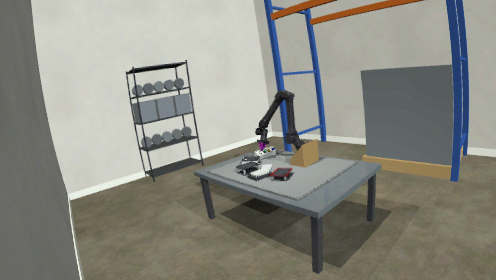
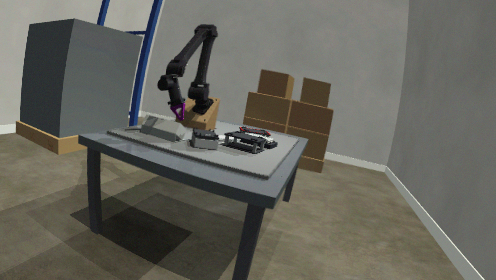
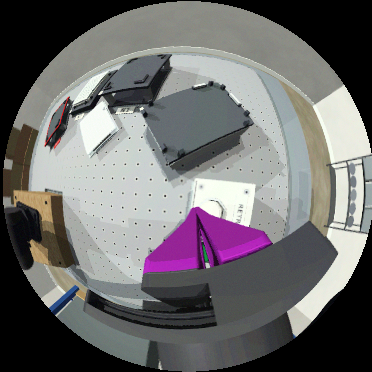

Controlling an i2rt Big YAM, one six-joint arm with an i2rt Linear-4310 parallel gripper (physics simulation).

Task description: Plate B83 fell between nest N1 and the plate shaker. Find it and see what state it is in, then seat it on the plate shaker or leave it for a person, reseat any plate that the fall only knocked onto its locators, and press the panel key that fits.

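Frame: origin at the arm's base, x ahead, y right, z down, level; millimetres.
Seen in the pictures: gripper, fingertip midpoint: (image 1: 261, 151) (image 2: 181, 120) (image 3: 195, 212); arm's base, origin of the base link: (image 1: 302, 148) (image 2: 203, 106).
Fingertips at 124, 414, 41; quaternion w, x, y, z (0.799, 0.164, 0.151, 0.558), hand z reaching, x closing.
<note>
Pixels of each thing's top centre, then the offset from my fingertips to it, as dx, dy, dz. "spot": a spot on its surface instead. Level surfaces: height alone.
- white plate, middle of its top: (image 3: 93, 123) (image 2: 225, 137) +133, -227, +71
- black nest N1, middle of its top: (image 3: 135, 66) (image 2: 246, 134) (image 1: 247, 164) +266, -155, +22
- dark grey plate shaker, surface spot: (image 3: 197, 122) spot: +107, -7, +30
- white welled plate, middle of its top: (image 3: 88, 85) +280, -335, +46
- button panel, middle of its top: (image 3: 219, 276) (image 2: 164, 118) (image 1: 265, 148) -76, +40, +1
- table, its level: dz +98
A white plate (image 3: 99, 129) (image 2: 223, 138) lies skewed on the mat between black nest N1 (image 3: 135, 77) (image 2: 244, 135) and the dark grey plate shaker (image 3: 197, 122) (image 2: 205, 142); its label cannot be read. The shaker's top bears no plate. N1's raised top is bare. A white welled plate (image 3: 91, 90) sits on a low black nest beside N1; I cannot tell whether it is level. My gripper (image 1: 262, 150) (image 2: 180, 119) (image 3: 195, 212) is shut and empty, its tips low over the button panel (image 1: 270, 150) (image 2: 162, 129) (image 3: 246, 192). Its fingers partly hide the panel's keys and lettering.
A red-edged black stand (image 1: 282, 173) (image 2: 255, 131) (image 3: 58, 121) stands beyond the low nest. The arm's wooden base block (image 1: 305, 154) (image 3: 56, 232) stands on the table (image 1: 320, 207) (image 2: 185, 172). A wire shelf unit, a blue rack and cardboard boxes stand away from the table.
</note>
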